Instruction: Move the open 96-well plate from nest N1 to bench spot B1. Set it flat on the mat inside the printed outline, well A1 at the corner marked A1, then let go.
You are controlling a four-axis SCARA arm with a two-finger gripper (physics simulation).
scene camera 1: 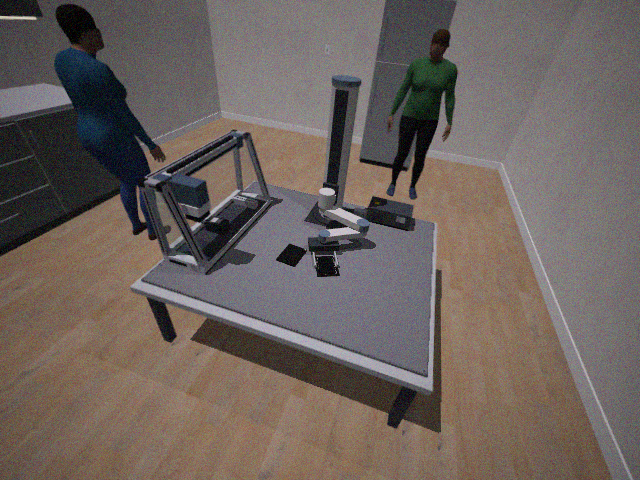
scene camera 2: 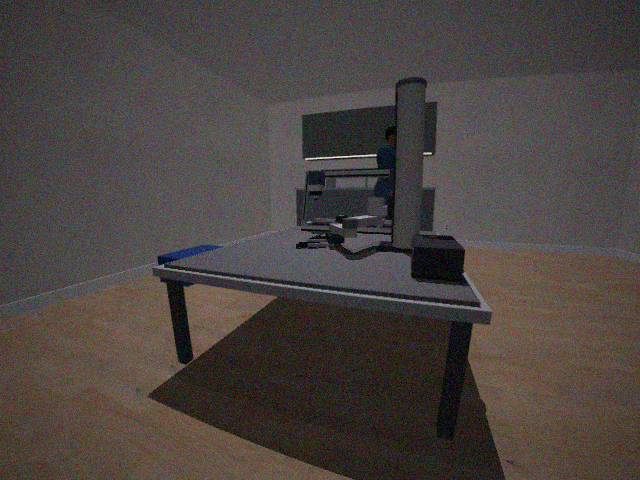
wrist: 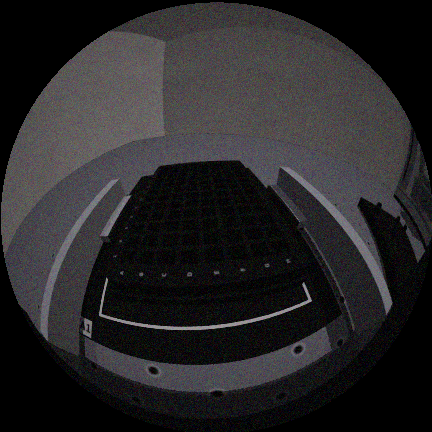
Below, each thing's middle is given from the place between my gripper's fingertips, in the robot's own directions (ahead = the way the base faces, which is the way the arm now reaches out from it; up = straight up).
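Positions relative to my hand: black well plate point(wrist: 201, 232), 1 cm behind, 1 cm to the right of it, 1 cm below; dark mat with white outline point(wrist: 210, 333), 2 cm behind, 2 cm below.
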